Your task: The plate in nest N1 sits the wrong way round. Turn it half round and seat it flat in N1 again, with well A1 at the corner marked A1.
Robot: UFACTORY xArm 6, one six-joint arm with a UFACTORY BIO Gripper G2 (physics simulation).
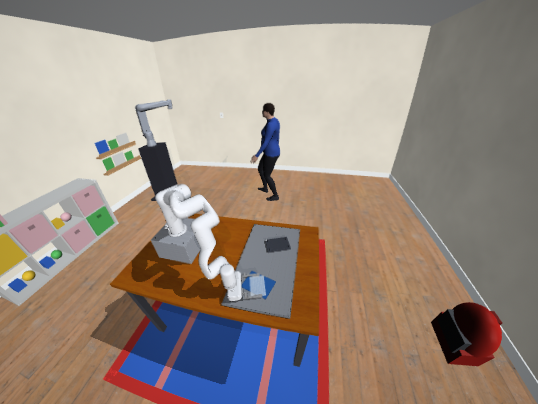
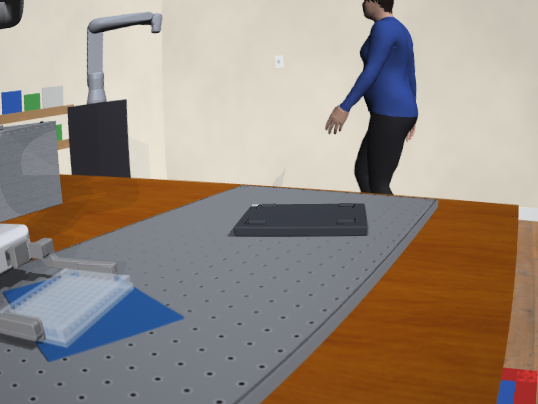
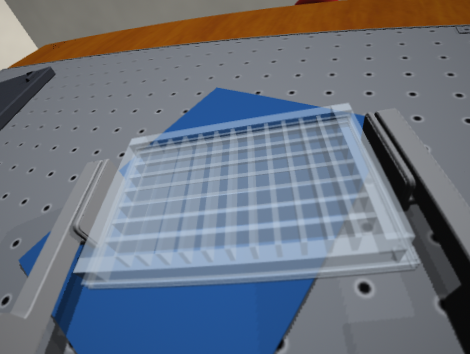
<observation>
In view: the gripper (image 2: 81, 299), a clear well plate (image 3: 301, 195) and a flat blue square (image 2: 136, 313).
The gripper shows as well in image 3 (image 3: 231, 148). The flat blue square also shows in image 3 (image 3: 259, 310).
</observation>
